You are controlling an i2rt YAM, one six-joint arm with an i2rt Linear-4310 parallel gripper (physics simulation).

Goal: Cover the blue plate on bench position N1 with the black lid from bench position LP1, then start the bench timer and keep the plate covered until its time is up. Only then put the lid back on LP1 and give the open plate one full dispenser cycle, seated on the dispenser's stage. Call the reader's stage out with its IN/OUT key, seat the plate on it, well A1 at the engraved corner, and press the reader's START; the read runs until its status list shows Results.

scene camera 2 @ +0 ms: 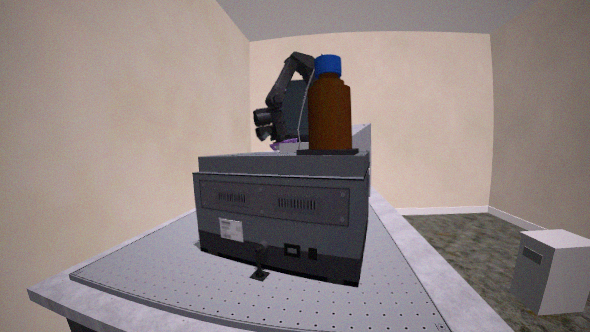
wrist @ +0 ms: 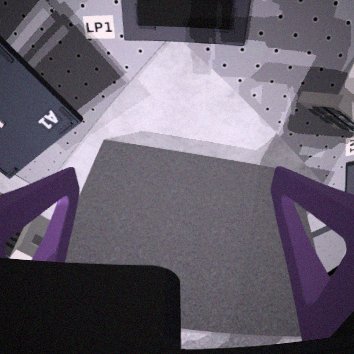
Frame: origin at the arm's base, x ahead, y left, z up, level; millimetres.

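Seen in the pictures: gripper, fingertip midpoint: (wrist: 174, 177).
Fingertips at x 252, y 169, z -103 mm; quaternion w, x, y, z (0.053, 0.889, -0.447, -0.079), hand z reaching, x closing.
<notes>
Offsets run from my fingertips to a thing's top centre. "*": to the spot under its first point. Level surfaces: height alone.
My gripper (scene camera 2: 284, 144) (wrist: 174, 177) is open, with nothing between its purple fingers. In the wrist view it hangs over a broad grey surface. The black lid @(* dy +24, dx +23, dz -178 mm) (wrist: 185, 12) lies in the dark holder @(* dy +38, dx -17, dz -186 mm) (wrist: 150, 34) at the top, beside the LP1 label, beyond the fingertips and partly cut off by the frame. A dark stage @(* dy +96, dx -109, dz -105 mm) (wrist: 30, 110) marked A1 shows at the left. A small grey device @(* dy -133, dx +51, dz -146 mm) (wrist: 327, 107), perhaps the bench timer, stands at the right. Part of a dark holder @(* dy -284, dx +8, dz -185 mm) (wrist: 350, 175) shows at the right edge below a cut-off label. The blue plate does not show.
In the scene view a large dark grey instrument @(* dy +545, dx -48, dz -44 mm) (scene camera 2: 280, 200) stands on the perforated bench @(dz -195 mm) (scene camera 2: 165, 280). An amber bottle @(* dy +531, dx -140, dz +105 mm) (scene camera 2: 330, 115) with a blue cap rises above it, right of the arm (scene camera 2: 282, 85). A white cabinet (scene camera 2: 565, 275) stands on the floor at the right.
</notes>
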